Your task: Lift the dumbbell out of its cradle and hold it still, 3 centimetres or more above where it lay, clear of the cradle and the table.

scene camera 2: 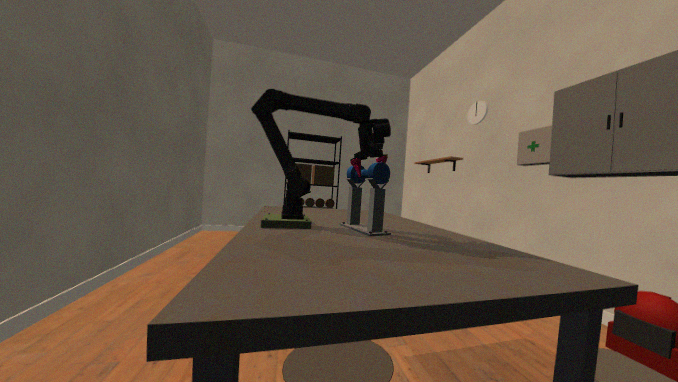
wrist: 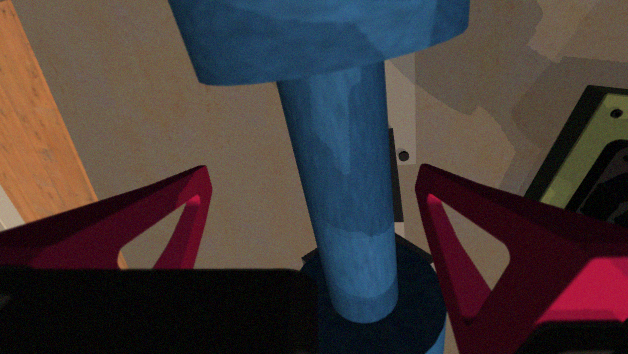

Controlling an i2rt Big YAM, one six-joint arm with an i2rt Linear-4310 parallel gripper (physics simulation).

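Places are measured from the arm's base along level axes (x left, y ahead, z down), in metres.
Pixels of known places: gripper, fingertip midpoint: [wrist: 313, 176]; arm's base at its link origin: [scene camera 2: 292, 217] [wrist: 621, 193].
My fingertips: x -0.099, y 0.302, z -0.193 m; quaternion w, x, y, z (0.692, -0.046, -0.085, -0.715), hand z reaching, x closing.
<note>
For each thing: its top centre in the pictures, then the offset to it from my fingertips. Level surfaces: height alone.
- blue dumbbell at its top centre: [wrist: 338, 278] [scene camera 2: 367, 163] dx +0.004, dy -0.017, dz -0.049 m
- cradle at its top centre: [wrist: 352, 173] [scene camera 2: 366, 178] dx +0.004, dy -0.017, dz +0.013 m
- grey table at its surface level: dz +0.222 m
The blue dumbbell [scene camera 2: 380, 173] [wrist: 345, 150] lies level across the tops of the two grey posts of the cradle [scene camera 2: 376, 210] [wrist: 406, 120]. My gripper [scene camera 2: 369, 169] [wrist: 313, 176] is open, pointing down at the dumbbell, with nothing held. In the wrist view the handle runs between the two red fingers, nearer the right finger than the left, with a gap showing on both sides. In scene camera 2 the fingers overlap the dumbbell's outline; their exact depth beside the handle is hard to tell.
The cradle's base plate stands on the grey table [scene camera 2: 320, 280] [wrist: 150, 125]. The arm's green base [scene camera 2: 286, 223] [wrist: 565, 185] is beside the cradle, to its left in scene camera 2. A shelf rack [scene camera 2: 315, 140] stands behind the table.
</note>
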